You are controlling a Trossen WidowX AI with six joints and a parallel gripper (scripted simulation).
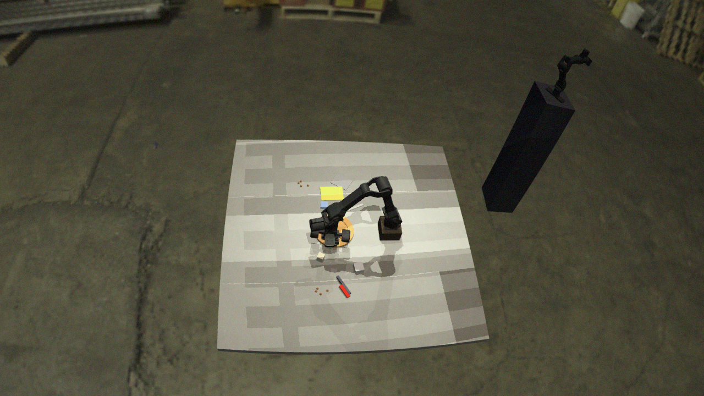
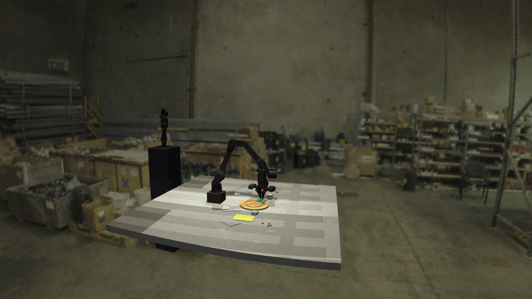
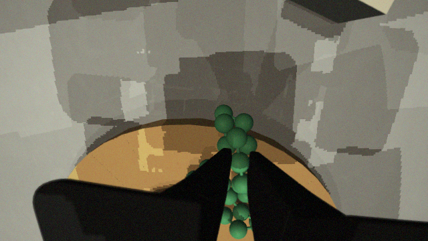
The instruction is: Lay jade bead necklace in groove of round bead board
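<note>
My gripper tip is now 80 mm to the right of the cream cube and 40 mm short of it. Also, from my gripper tip: red-handled tool (240 mm to the left, 80 mm behind, 20 mm below); then white strip (240 mm to the right, 120 mm behind, 20 mm below); then blue block (240 mm to the right, 30 mm ahead, 10 mm below).
</note>
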